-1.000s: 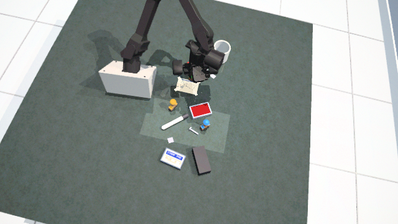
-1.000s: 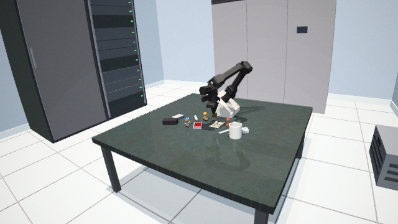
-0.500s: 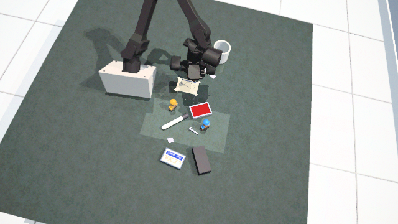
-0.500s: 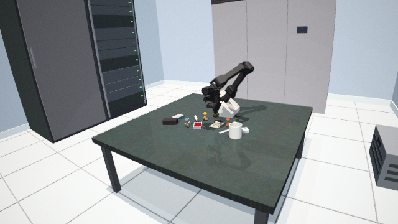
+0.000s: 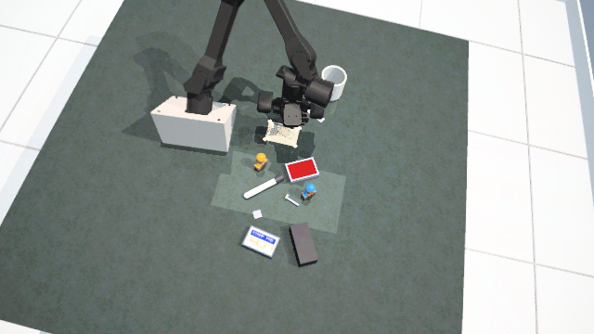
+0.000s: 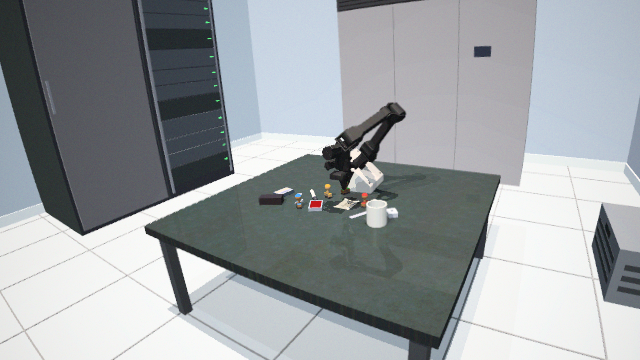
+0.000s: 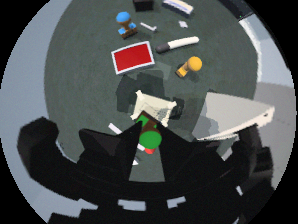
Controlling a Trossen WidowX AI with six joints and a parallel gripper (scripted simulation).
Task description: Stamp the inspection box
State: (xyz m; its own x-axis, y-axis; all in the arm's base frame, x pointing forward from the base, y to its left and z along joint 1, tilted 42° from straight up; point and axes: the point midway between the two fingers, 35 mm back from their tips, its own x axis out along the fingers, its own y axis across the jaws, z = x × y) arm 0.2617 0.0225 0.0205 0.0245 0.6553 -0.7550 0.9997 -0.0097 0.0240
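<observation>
Now: the white card 10 mm behind my gripper tip and 80 mm below it. From my gripper tip the other things lie so: yellow-knobbed stamp: 70 mm behind, 120 mm to the right, 60 mm below; then green-knobbed pass stamp: right at my gripper tip; then red-knobbed stamp: 20 mm behind, 90 mm to the left, 60 mm below.
</observation>
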